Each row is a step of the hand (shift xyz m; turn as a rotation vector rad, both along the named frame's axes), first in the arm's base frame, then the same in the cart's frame.
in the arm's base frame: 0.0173 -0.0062 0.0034 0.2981 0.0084 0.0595
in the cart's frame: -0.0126 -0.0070 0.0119 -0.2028 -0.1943 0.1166
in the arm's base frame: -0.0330 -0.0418 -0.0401 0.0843 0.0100 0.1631
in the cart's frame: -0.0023 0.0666 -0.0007 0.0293 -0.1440 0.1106
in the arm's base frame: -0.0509 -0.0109 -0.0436 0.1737 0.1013 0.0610
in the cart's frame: 0.0139 0.0584 -0.0317 -0.0908 -0.1893 0.0092
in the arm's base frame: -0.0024 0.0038 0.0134 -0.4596 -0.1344 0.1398
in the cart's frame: 0.0102 -0.0089 0.0040 0.4333 0.2430 0.0452
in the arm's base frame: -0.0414 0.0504 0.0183 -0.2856 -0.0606 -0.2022
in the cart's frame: 0.0501 -0.0209 -0.0405 0.1027 0.3029 -0.1543
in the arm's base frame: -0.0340 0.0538 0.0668 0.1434 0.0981 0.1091
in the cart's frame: 0.0730 -0.0548 -0.0132 -0.0387 -0.1992 0.0300
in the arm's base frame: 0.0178 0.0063 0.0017 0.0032 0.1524 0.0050
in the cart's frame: -0.0125 -0.0142 0.0015 0.0193 -0.1008 -0.1128
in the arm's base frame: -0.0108 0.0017 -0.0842 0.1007 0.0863 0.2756
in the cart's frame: -0.0405 0.0530 -0.0525 0.0916 -0.2654 0.1212
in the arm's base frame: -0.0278 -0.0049 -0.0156 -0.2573 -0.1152 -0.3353
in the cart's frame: 0.0125 0.0265 -0.0135 -0.0048 0.3994 -0.1800
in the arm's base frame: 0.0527 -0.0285 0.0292 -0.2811 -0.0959 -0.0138
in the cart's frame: -0.0286 -0.0262 0.0542 0.2051 0.2145 -0.0185
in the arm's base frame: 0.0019 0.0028 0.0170 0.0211 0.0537 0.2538
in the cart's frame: 0.0088 -0.0125 0.0081 0.1385 -0.1910 0.1099
